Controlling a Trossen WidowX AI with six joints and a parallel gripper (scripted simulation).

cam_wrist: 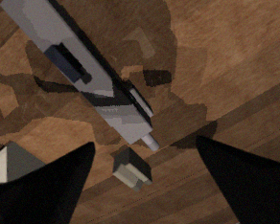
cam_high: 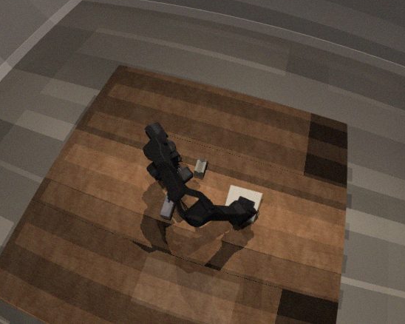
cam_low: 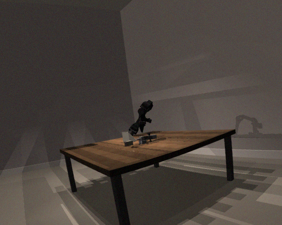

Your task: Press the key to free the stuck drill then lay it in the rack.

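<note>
My gripper tip is 6 cm above the drill, 1 cm to the right of it and 1 cm past it. The rest, counted from my gripper tip: dark key (9 cm to the left, 5 cm below, 3 cm behind); grey drill block (7 cm below, 6 cm to the left, 2 cm behind); rack (11 cm to the right, 9 cm below, 7 cm behind).
</note>
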